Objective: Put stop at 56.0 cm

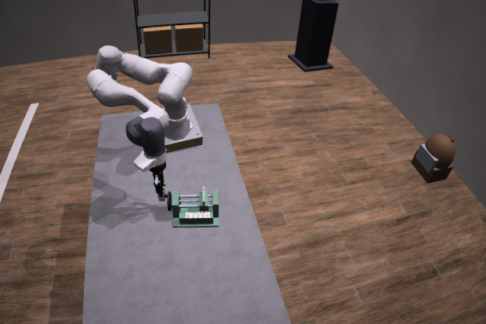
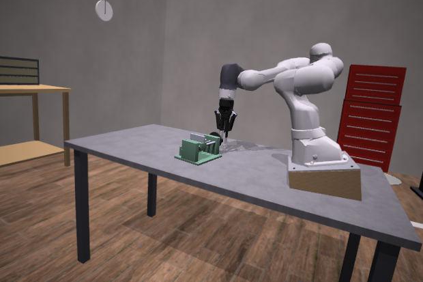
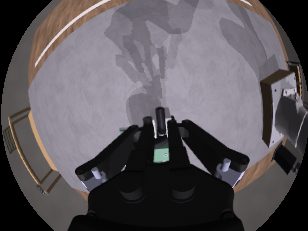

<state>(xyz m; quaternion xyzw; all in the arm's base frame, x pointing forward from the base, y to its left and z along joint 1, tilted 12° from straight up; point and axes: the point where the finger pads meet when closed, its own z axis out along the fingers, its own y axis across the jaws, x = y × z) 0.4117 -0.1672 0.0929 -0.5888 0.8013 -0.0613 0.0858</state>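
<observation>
The black handwheel is 10 mm ahead of my hand, 20 mm to the left of it and 20 mm below it. Also, from my hand: stop carriage: 100 mm ahead, 170 mm to the left.
</observation>
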